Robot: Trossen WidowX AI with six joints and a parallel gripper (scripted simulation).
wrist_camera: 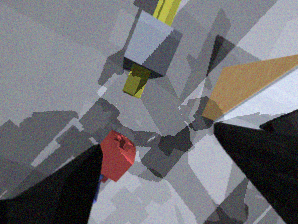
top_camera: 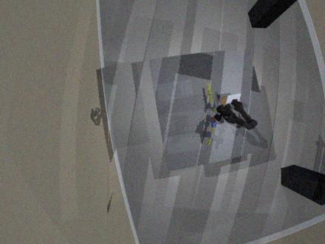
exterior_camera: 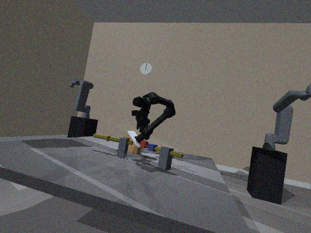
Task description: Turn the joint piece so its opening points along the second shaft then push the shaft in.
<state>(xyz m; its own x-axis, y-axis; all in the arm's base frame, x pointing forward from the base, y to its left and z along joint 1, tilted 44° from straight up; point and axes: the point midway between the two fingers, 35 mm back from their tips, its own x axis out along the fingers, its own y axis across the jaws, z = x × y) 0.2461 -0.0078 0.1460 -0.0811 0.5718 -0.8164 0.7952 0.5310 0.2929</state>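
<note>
Right now the red joint piece is 8 cm below my gripper tip, 7 cm to the left of it and 1 cm ahead of it.
</note>
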